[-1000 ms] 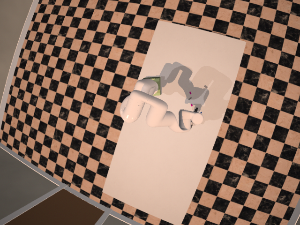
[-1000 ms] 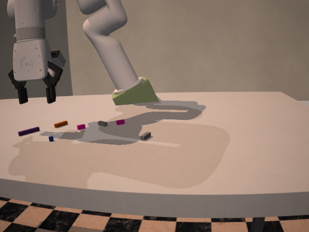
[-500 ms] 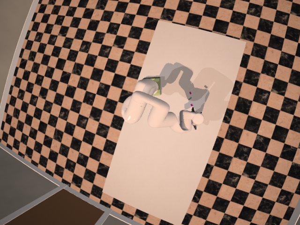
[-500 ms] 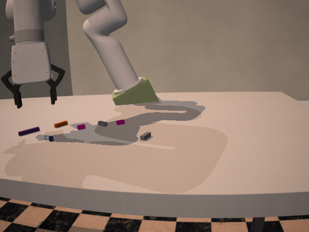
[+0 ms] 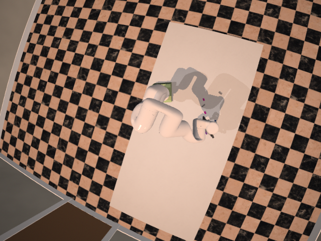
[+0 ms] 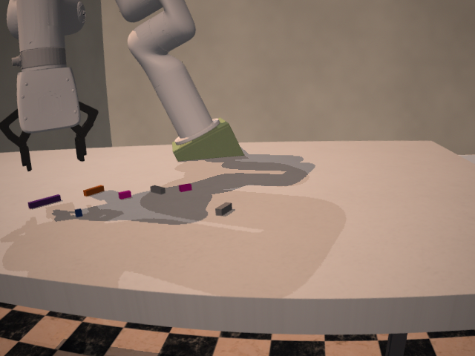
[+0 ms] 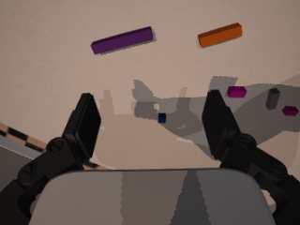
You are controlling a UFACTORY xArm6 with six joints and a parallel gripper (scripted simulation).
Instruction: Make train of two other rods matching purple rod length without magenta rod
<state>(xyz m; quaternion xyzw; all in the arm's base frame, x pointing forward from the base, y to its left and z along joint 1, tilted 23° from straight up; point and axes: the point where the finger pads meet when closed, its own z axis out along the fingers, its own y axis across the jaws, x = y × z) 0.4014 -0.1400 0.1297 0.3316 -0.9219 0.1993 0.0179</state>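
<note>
The small blue rod lies 60 mm ahead of my hand, 60 mm to the left of it and 70 mm below it. Also, from my hand: purple rod 40 mm to the right, 70 mm below; orange rod 70 mm behind, 30 mm to the left, 70 mm below.
</note>
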